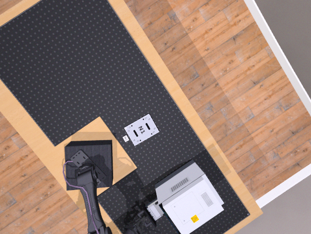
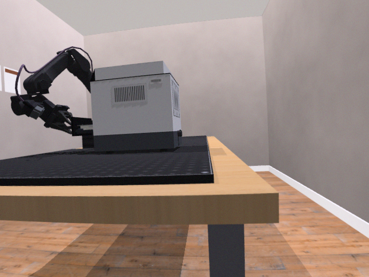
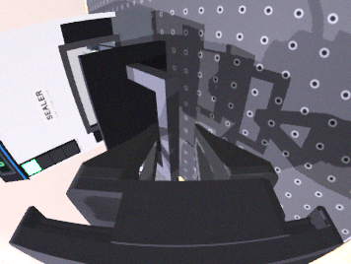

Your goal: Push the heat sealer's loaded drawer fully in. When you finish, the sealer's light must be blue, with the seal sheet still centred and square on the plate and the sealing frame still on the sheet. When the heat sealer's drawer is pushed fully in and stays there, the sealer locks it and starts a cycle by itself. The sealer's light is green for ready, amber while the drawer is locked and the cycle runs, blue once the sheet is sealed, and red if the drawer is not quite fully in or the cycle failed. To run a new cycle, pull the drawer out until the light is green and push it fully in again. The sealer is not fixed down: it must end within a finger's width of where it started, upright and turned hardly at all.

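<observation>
Now: hand 11 cm short of the sealer drawer and 2 cm to the left of it. From my hand the other things lie so: tag: 39 cm to the left, 21 cm ahead, 9 cm below.
</observation>
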